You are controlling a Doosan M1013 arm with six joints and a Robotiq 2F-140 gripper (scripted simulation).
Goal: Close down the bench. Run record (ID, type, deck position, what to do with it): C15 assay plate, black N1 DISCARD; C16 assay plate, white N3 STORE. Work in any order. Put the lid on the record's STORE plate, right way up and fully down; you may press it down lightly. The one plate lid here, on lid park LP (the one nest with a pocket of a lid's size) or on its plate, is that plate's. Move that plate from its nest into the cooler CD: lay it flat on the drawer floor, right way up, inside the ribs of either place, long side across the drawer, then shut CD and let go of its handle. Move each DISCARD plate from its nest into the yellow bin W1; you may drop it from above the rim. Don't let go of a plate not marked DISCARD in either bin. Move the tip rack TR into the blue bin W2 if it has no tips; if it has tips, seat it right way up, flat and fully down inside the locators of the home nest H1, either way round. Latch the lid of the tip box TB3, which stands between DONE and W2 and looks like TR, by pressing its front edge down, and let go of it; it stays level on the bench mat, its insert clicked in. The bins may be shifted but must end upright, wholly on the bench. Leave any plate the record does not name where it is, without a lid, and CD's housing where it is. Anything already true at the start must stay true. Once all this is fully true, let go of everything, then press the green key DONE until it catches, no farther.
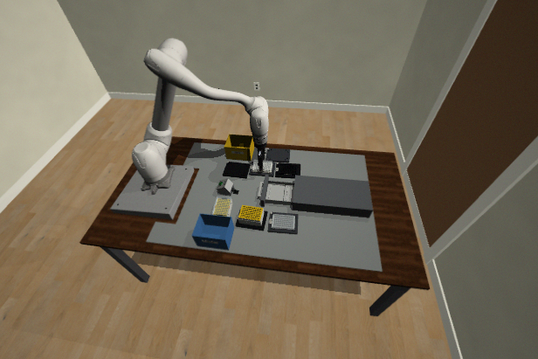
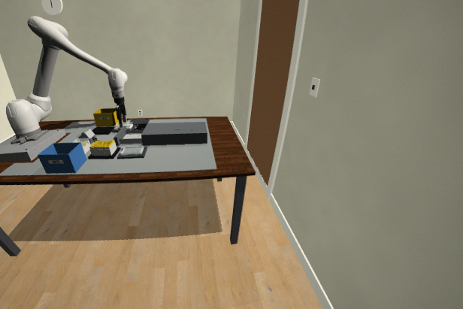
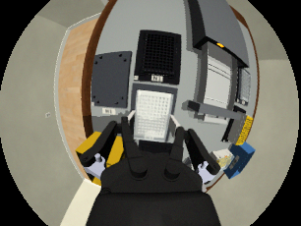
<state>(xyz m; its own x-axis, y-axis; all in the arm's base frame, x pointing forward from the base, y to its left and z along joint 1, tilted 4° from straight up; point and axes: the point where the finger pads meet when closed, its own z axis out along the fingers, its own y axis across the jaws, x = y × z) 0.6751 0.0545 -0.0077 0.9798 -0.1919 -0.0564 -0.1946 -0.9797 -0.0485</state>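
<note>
Now: hand 20 mm above the plate lid. The rest, counted from my hand: grey nest: 60 mm below; white plate: 40 mm below; black plate: 170 mm ahead, 40 mm below, 30 mm to the right.
</note>
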